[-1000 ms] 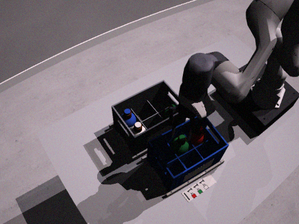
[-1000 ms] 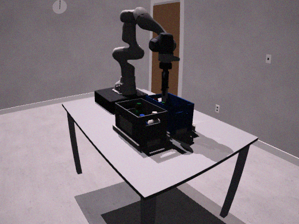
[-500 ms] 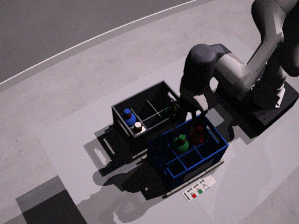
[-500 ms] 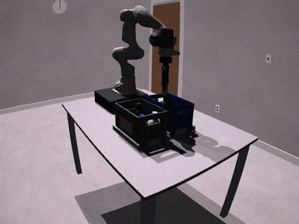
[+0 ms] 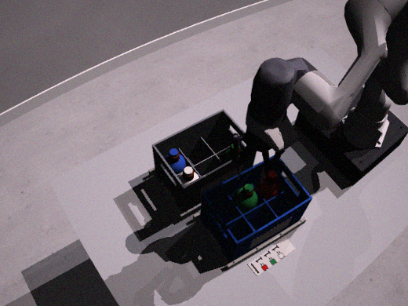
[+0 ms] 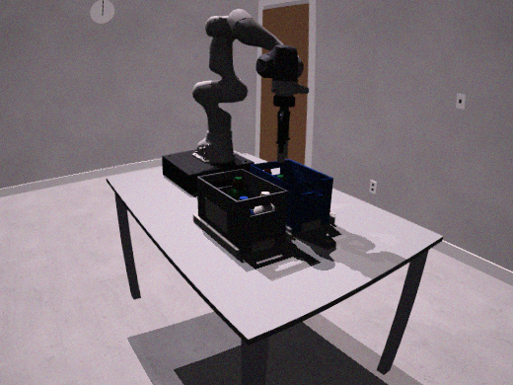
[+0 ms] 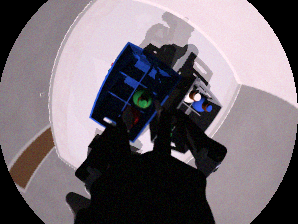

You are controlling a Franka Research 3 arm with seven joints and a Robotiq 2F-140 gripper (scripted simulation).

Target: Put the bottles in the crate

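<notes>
Now: hand 80 mm short of the white-labelled bottle, 170 mm to the left of it and 170 mm above it. Also, from my hand: black crate (20 mm behind, 190 mm to the right, 170 mm below); then blue crate (40 mm to the left, 170 mm below); then red-label bottle (90 mm behind, 20 mm to the left, 170 mm below).
</notes>
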